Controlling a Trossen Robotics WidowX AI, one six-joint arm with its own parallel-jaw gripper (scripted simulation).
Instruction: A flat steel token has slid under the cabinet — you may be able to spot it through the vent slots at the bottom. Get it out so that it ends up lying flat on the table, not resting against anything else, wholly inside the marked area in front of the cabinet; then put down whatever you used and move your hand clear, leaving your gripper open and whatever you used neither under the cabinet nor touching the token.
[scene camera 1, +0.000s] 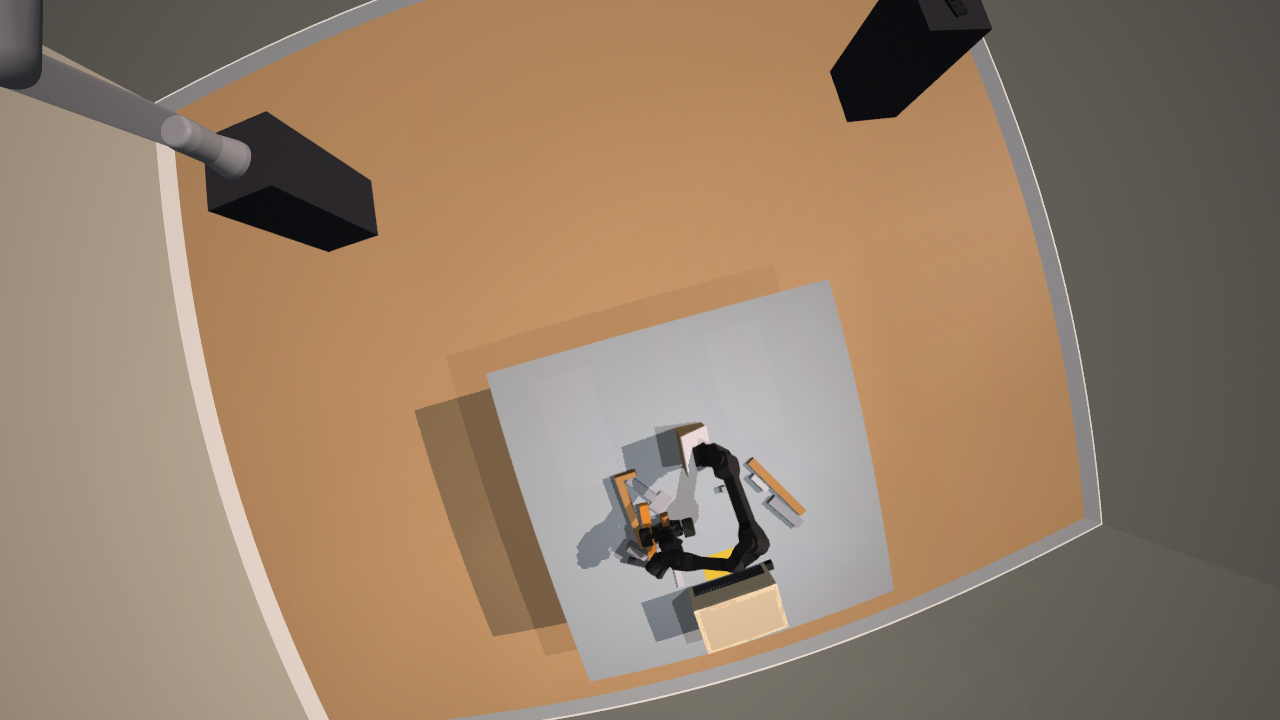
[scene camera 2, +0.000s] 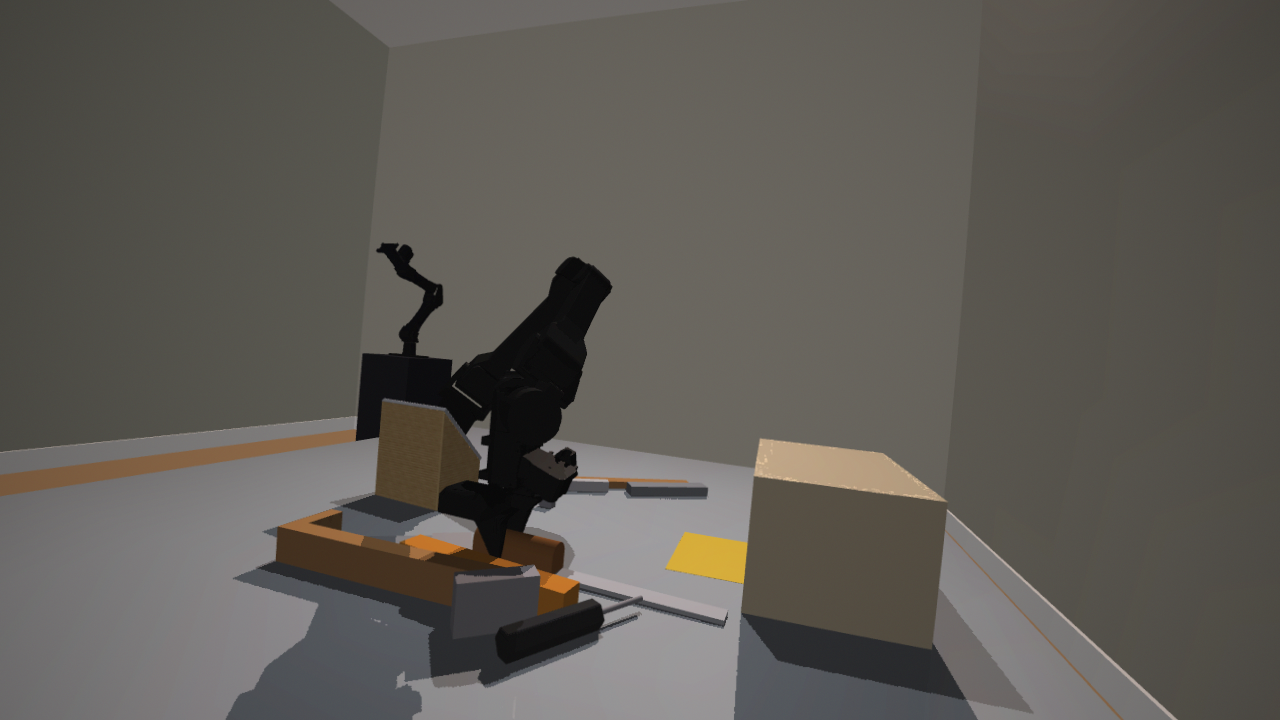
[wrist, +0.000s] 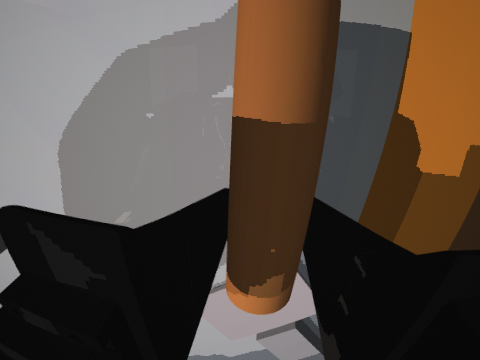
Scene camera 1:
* my gripper: 665, 522
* tan cabinet: 751, 608
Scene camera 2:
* my gripper: 503, 555
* grey block: 483, 601
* black-handled screwdriver: 517, 640
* orange l-shaped wooden piece: 317, 543
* grey bar: 633, 488
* tan cabinet: 846, 540
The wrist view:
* my gripper: 267, 201
